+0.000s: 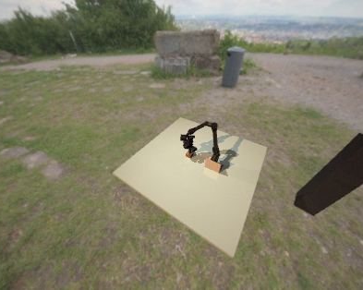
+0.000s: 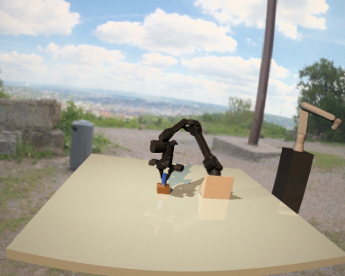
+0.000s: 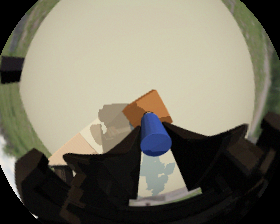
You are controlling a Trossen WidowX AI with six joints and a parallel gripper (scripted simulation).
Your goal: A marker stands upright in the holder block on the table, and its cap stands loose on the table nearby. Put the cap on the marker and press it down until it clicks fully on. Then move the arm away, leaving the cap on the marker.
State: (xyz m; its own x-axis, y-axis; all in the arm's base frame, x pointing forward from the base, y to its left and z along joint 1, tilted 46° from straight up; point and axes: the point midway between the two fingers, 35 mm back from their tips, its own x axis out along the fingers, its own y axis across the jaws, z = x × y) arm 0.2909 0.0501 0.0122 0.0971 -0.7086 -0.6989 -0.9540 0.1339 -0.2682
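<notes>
Now: gripper tip 10 mm below the blue cap. From my gripper tip the other things lie so: orange holder block: 50 mm below.
</notes>
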